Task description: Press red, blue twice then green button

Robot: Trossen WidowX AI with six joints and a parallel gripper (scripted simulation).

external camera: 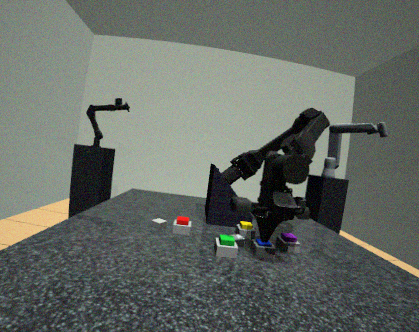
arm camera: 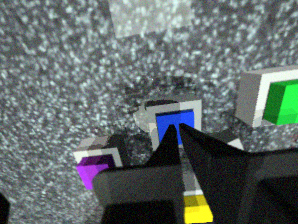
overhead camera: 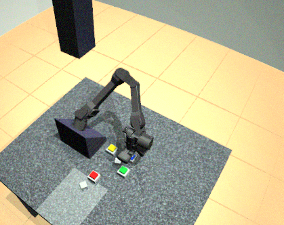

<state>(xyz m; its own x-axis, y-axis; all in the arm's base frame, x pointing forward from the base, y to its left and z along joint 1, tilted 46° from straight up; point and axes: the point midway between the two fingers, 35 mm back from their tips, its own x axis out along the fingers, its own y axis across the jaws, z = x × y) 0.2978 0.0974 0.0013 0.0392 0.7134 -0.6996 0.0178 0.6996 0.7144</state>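
My gripper tip is 10 mm above the blue button. Also, from my gripper tip: yellow button (120 mm behind, 10 mm to the right); green button (100 mm to the right, 10 mm ahead); purple button (90 mm to the left, 40 mm behind).
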